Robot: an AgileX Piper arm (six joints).
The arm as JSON. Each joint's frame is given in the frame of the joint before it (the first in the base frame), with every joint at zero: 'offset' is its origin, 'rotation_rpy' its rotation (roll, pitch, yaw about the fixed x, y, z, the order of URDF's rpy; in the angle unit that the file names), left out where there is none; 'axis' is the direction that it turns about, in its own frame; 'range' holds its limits. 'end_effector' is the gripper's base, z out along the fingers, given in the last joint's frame.
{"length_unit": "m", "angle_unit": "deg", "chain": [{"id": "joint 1", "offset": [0.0, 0.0, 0.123], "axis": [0.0, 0.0, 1.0], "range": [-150.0, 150.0]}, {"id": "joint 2", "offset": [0.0, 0.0, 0.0], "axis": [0.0, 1.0, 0.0], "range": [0.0, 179.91]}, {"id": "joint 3", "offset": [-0.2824, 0.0, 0.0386], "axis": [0.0, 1.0, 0.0], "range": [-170.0, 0.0]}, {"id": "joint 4", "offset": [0.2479, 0.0, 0.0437], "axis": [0.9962, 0.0, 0.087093], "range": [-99.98, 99.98]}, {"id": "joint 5", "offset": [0.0, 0.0, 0.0], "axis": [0.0, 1.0, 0.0], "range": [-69.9, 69.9]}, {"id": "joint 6", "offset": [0.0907, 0.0, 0.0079], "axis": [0.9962, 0.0, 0.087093], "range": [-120.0, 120.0]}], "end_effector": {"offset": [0.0, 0.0, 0.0], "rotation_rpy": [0.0, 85.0, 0.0]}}
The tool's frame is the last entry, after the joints.
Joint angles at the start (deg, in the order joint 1, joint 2, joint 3, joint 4, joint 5, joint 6):
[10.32 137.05 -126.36 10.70 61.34 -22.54]
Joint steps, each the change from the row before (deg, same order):
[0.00 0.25 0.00 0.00 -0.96 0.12]
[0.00 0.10 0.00 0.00 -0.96 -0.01]
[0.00 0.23 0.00 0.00 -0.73 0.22]
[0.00 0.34 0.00 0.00 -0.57 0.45]
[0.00 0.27 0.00 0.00 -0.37 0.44]
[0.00 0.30 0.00 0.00 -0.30 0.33]
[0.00 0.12 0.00 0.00 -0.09 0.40]
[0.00 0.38 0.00 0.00 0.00 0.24]
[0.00 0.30 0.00 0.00 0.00 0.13]
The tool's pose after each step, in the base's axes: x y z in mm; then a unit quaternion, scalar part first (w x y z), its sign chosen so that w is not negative. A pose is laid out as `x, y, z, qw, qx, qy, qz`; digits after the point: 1 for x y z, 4 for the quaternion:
511.0, 108.0, 200.0, 0.2125, -0.2473, 0.9430, 0.0668
512.5, 108.1, 199.7, 0.2197, -0.2462, 0.9417, 0.0657
513.9, 108.3, 198.0, 0.2238, -0.2434, 0.9415, 0.0655
515.1, 108.4, 195.3, 0.2255, -0.2389, 0.9422, 0.0659
516.0, 108.5, 193.1, 0.2260, -0.2348, 0.9431, 0.0665
516.8, 108.6, 190.5, 0.2258, -0.2316, 0.9439, 0.0670
517.1, 108.6, 189.5, 0.2253, -0.2282, 0.9448, 0.0677
517.5, 108.7, 186.0, 0.2220, -0.2261, 0.9460, 0.0684
517.8, 108.8, 183.2, 0.2194, -0.2249, 0.9469, 0.0688

